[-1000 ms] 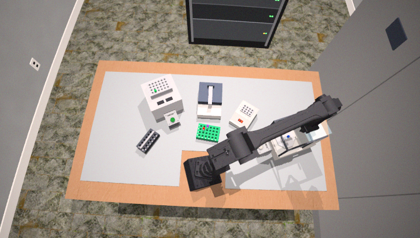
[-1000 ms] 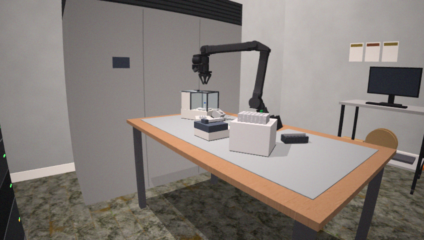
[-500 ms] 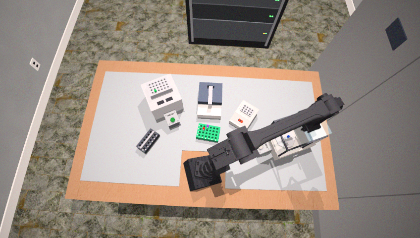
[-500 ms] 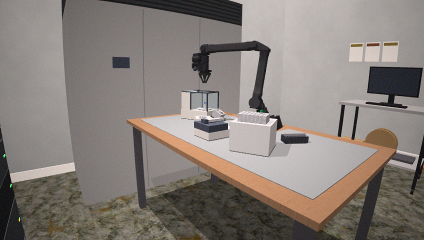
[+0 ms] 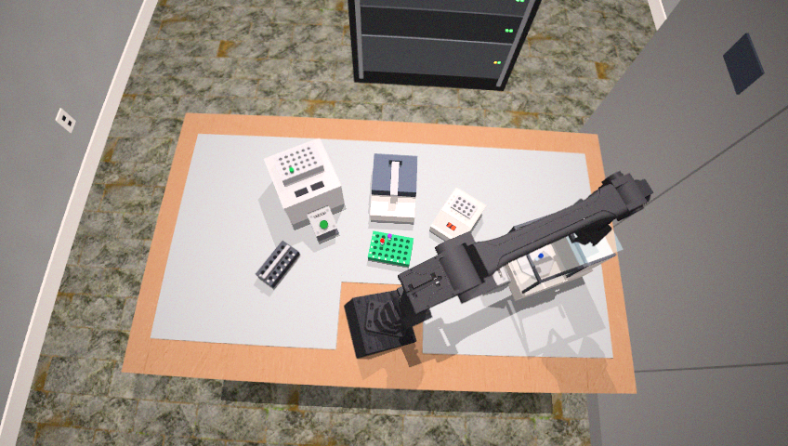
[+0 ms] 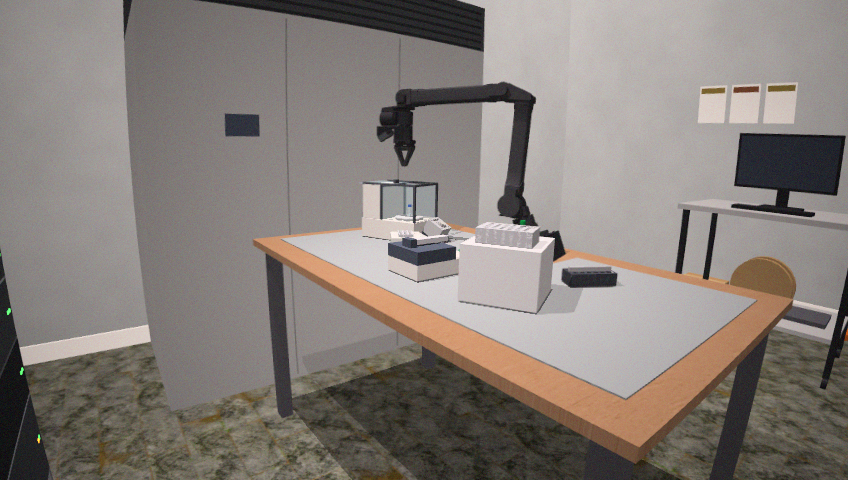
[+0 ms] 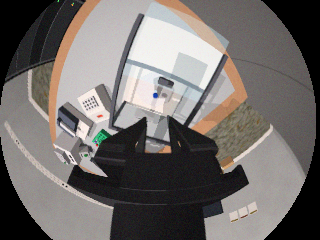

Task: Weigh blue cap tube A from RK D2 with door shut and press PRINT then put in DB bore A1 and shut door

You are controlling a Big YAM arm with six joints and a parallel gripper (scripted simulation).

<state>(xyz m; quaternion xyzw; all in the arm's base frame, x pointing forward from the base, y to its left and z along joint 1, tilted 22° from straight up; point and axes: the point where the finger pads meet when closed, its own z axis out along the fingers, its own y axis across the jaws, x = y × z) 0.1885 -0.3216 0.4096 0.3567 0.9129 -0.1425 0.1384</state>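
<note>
Right now the balance door is 70 mm below my hand, 60 mm to the right of it and 30 mm ahead of it. The rest, counted from my hand: green rack RK (450 mm to the left, 270 mm below); then white print key (210 mm below, 160 mm to the left, 70 mm behind); then dry block DB (250 mm to the left, 250 mm below, 120 mm ahead).
</note>
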